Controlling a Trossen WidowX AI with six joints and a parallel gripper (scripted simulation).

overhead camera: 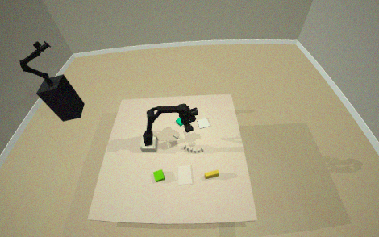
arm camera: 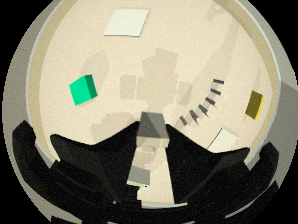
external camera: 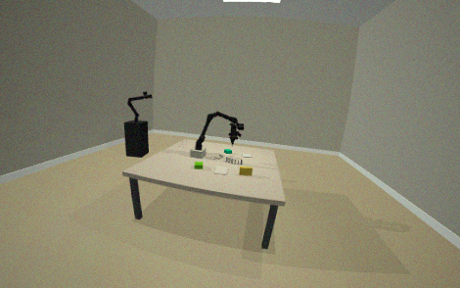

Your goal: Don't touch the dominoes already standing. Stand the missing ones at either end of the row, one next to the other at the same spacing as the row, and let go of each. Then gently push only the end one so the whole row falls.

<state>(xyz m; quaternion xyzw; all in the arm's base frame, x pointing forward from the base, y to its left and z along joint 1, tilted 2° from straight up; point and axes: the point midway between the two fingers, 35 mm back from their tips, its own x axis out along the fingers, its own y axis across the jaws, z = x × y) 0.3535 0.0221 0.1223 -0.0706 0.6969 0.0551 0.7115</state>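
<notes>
The white tile is 18 cm ahead of my gripper tip, 16 cm below it and 13 cm to the left of it. The rest, counted from my gripper tip: white pad 35 cm to the right, 16 cm below, 10 cm behind; yellow block 41 cm to the right, 13 cm below, 12 cm ahead; teal block 19 cm to the left, 14 cm below, 3 cm behind.
</notes>
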